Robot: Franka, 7 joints.
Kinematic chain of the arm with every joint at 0, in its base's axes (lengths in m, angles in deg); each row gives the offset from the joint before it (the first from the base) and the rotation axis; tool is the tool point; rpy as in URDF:
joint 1: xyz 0 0 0.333 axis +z
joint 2: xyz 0 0 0 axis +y
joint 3: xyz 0 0 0.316 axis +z
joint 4: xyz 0.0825 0 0 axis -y
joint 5: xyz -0.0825 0 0.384 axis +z
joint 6: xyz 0 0 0 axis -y
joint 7: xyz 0.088 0 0 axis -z
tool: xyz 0 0 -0.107 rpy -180 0 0
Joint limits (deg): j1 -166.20..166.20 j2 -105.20..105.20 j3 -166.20..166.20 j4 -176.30..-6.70 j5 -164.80..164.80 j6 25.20..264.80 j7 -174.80..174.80
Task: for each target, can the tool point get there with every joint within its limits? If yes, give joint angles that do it. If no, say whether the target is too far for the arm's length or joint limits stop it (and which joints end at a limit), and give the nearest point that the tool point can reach.
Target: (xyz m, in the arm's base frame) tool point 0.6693 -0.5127 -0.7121
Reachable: no: too far | nearest point 0.4508 -0.3453 -0.2781 | short by 0.514 m
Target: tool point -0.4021 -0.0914 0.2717
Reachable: yes | joints -132.41 0.18 -26.41 -142.43 131.89 176.11 96.86
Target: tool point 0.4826 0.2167 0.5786
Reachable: yes | joints -115.07 -16.20 116.11 -92.10 -105.83 238.29 -134.68
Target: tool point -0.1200 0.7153 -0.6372
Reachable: no: too far | nearest point -0.0891 0.5309 -0.2956 | short by 0.389 m
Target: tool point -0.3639 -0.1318 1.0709
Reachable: yes | joints 27.98 -43.45 23.89 -20.59 -39.58 111.29 10.89
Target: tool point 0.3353 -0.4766 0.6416
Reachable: yes | joints -139.08 44.77 110.20 -105.64 82.23 155.51 -41.10
